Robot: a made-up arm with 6 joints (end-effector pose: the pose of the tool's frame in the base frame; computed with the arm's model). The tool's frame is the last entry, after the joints. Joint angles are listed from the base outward.
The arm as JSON. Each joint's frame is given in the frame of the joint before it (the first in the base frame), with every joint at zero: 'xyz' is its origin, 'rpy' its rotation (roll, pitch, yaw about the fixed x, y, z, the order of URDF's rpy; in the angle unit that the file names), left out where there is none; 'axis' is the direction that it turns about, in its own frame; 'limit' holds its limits. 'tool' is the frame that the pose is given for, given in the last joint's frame.
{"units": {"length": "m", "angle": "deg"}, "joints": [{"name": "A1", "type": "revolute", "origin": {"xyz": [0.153, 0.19, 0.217], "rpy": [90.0, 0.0, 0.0]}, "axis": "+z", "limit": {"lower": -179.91, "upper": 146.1}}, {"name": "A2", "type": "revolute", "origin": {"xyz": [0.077, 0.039, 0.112], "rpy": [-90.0, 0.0, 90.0]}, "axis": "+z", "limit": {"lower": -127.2, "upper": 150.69}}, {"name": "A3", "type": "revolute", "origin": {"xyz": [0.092, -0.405, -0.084], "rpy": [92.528, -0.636, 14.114]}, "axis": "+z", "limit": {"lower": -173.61, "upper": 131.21}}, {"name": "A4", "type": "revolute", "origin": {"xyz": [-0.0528, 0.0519, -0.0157], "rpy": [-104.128, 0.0, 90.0]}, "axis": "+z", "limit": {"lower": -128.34, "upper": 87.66}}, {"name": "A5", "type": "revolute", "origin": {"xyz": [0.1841, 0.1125, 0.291], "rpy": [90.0, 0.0, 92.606]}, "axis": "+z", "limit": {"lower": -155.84, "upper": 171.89}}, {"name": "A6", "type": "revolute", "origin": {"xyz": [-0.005, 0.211, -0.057], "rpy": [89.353, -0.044, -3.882]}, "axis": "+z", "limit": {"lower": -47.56, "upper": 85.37}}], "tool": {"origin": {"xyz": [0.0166, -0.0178, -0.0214], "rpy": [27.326, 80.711, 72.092]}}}
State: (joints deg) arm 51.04 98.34 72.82 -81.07 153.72 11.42
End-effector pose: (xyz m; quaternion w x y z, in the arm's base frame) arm -0.0666 0.1540 0.7923 0.4841 -0.1217 0.1270 0.8571
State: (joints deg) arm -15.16 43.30 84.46 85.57 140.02 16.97
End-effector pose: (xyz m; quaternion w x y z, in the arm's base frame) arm 0.4782 -0.1698 0.3113 0.0171 0.3017 -0.9421 -0.1453
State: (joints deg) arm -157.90 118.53 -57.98 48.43 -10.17 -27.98
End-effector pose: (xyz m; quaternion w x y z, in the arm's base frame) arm 0.5386 -0.0474 0.0295 0.6929 0.5591 -0.3544 -0.2859
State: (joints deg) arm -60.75 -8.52 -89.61 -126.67 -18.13 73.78
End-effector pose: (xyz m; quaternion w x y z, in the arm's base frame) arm 0.1160 -0.4308 0.6946 0.5459 0.1484 -0.7937 0.2235
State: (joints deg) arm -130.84 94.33 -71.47 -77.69 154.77 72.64
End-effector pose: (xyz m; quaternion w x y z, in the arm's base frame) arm 0.5716 0.2497 -0.1123 0.5208 -0.2319 0.7186 0.3982
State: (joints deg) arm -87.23 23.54 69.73 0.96 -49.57 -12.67
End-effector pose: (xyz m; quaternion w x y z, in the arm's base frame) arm -0.0100 -0.0909 -0.2650 0.3483 -0.1503 -0.0408 0.9244
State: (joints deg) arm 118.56 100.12 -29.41 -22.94 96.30 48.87
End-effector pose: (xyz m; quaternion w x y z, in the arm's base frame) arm -0.3202 0.0374 -0.1880 0.1767 0.0539 0.9376 0.2946
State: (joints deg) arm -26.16 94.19 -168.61 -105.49 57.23 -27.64
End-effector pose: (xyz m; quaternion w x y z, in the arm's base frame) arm 0.2718 0.6244 0.4550 0.0942 0.1842 0.7645 0.6105
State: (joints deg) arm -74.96 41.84 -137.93 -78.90 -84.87 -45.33
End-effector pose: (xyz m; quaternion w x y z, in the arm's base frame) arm 0.8073 0.3262 0.1797 0.3380 0.7541 0.4892 -0.2789
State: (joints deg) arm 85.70 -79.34 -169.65 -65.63 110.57 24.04
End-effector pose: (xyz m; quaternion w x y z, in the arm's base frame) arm 0.4540 -0.4041 0.3015 0.7872 0.4583 0.3565 -0.2079
